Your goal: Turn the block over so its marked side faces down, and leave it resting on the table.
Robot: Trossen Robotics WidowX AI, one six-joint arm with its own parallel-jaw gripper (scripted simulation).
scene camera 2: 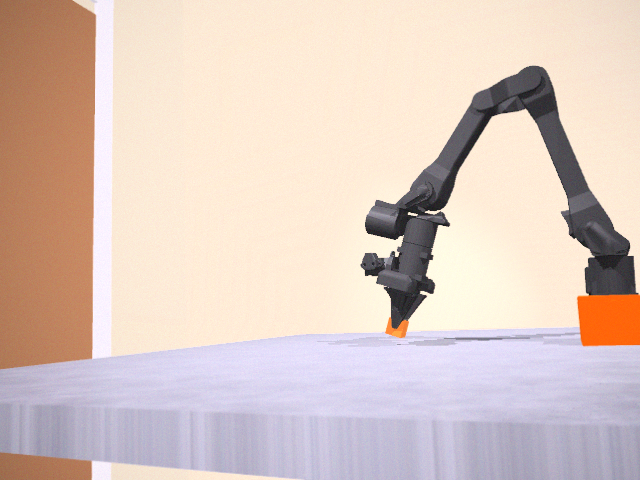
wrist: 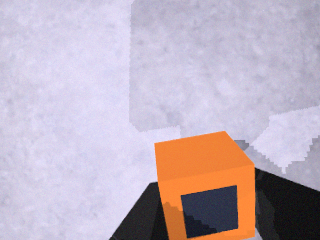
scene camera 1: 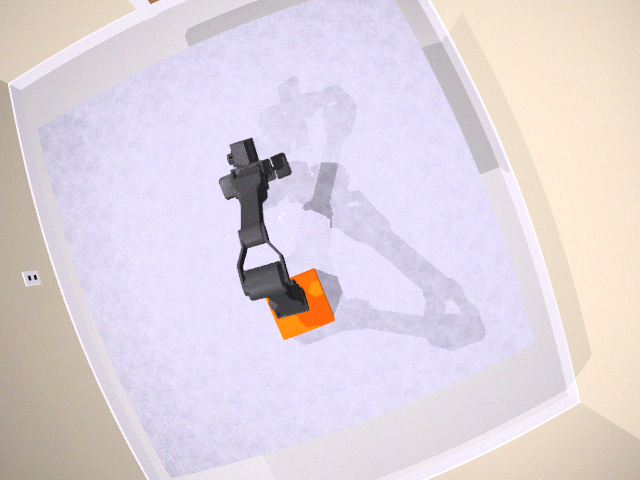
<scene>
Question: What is the gripper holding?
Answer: An orange block.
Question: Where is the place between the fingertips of the gripper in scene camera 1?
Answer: At 256, 172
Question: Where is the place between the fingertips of the gripper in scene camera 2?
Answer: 396, 327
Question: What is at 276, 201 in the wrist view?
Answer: The gripper.
</scene>
